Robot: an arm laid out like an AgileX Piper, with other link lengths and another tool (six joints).
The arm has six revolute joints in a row. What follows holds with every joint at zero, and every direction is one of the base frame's.
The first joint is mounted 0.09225 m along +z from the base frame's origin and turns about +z.
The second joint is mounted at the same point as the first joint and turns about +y.
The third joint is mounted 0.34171 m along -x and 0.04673 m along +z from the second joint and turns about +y.
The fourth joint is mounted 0.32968 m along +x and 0.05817 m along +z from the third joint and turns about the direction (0.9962, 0, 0.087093).
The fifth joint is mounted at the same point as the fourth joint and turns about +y.
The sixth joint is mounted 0.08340 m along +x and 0.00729 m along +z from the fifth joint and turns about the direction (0.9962, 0, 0.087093).
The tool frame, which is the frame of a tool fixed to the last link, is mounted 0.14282 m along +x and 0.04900 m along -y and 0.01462 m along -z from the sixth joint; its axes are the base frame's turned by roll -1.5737, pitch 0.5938 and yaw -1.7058 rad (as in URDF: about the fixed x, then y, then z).
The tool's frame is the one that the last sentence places.
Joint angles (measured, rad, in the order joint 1, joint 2, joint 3, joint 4, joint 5, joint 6), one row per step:
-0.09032, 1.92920, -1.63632, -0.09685, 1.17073, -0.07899
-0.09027, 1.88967, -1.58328, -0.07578, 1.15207, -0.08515
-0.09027, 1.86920, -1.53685, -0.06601, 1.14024, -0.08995
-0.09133, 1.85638, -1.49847, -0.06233, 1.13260, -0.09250
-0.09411, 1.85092, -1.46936, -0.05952, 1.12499, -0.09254
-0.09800, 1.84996, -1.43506, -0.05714, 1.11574, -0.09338
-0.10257, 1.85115, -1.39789, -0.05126, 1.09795, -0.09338
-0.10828, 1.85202, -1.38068, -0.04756, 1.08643, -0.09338
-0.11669, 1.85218, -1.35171, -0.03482, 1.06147, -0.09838
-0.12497, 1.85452, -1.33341, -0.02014, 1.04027, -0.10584
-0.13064, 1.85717, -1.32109, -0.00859, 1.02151, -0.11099
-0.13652, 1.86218, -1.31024, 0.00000, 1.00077, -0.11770
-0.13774, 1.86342, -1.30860, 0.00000, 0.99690, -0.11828
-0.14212, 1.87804, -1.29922, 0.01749, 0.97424, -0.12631
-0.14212, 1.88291, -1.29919, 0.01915, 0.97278, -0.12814
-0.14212, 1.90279, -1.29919, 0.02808, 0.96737, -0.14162
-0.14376, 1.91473, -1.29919, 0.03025, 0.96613, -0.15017
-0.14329, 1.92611, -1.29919, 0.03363, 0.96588, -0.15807
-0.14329, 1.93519, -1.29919, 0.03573, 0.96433, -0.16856
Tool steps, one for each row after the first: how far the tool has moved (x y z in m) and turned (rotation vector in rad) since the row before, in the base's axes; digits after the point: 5 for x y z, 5 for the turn. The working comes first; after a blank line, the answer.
Tool pose at each row, in the base's axes (x y z in m, rotation vector in rad; the steps are taken from these numbers as rounded here):
0.50949, -0.11806, 0.13724, 1.45711, -2.72186, 0.40315
0.49848, -0.11261, 0.13772, 1.46743, -2.73628, 0.38346
0.48810, -0.10965, 0.13126, 1.47140, -2.72970, 0.35897
0.47874, -0.10857, 0.12412, 1.46987, -2.71825, 0.33791
0.47169, -0.10864, 0.11670, 1.46288, -2.71051, 0.31921
0.46324, -0.10916, 0.10556, 1.45370, -2.69667, 0.29366
0.45533, -0.10920, 0.09251, 1.44294, -2.68897, 0.26708
0.45184, -0.11067, 0.08635, 1.43349, -2.69061, 0.25613
0.44737, -0.11143, 0.07634, 1.42563, -2.69918, 0.23742
0.44546, -0.11209, 0.06875, 1.42068, -2.71122, 0.22166
0.44507, -0.11237, 0.06313, 1.41720, -2.72328, 0.21257
0.44552, -0.11352, 0.05711, 1.41634, -2.73287, 0.20836
0.44566, -0.11412, 0.05604, 1.41567, -2.73397, 0.20934
0.44681, -0.11298, 0.04575, 1.41293, -2.74475, 0.19011
0.44699, -0.11271, 0.04345, 1.41381, -2.74238, 0.18540
0.44784, -0.11135, 0.03403, 1.42439, -2.73003, 0.16453
0.44764, -0.11182, 0.02849, 1.42986, -2.71930, 0.15353
0.44740, -0.11106, 0.02316, 1.43668, -2.70833, 0.14078
0.44763, -0.11089, 0.01893, 1.44779, -2.69740, 0.13318

-0.01101, 0.00545, 0.00048, 0.01923, -0.00635, 0.00320
-0.01038, 0.00296, -0.00646, 0.01005, 0.01362, 0.00327
-0.00936, 0.00108, -0.00714, 0.00486, 0.01772, 0.00098
-0.00705, -0.00007, -0.00742, 0.00430, 0.01573, -0.00308
-0.00845, -0.00052, -0.01114, 0.00462, 0.02381, -0.00328
-0.00791, -0.00004, -0.01305, 0.00789, 0.01991, -0.00566
-0.00349, -0.00147, -0.00616, 0.00432, 0.00615, -0.00653
-0.00447, -0.00076, -0.01001, 0.01207, 0.00303, -0.00744
-0.00191, -0.00066, -0.00759, 0.01276, -0.00192, -0.00636
-0.00039, -0.00028, -0.00562, 0.00950, -0.00497, -0.00524
0.00045, -0.00115, -0.00602, 0.00635, -0.00575, -0.00291
0.00014, -0.00060, -0.00107, -0.00020, -0.00098, -0.00064
0.00115, 0.00114, -0.01029, 0.01461, -0.00076, -0.00464
0.00018, 0.00027, -0.00230, 0.00173, 0.00320, 0.00101
0.00085, 0.00136, -0.00942, 0.00843, 0.01314, 0.00897
-0.00020, -0.00047, -0.00554, 0.00265, 0.01023, 0.00576
-0.00024, 0.00076, -0.00533, 0.00389, 0.01047, 0.00662
0.00023, 0.00017, -0.00423, 0.00214, 0.00700, 0.00933

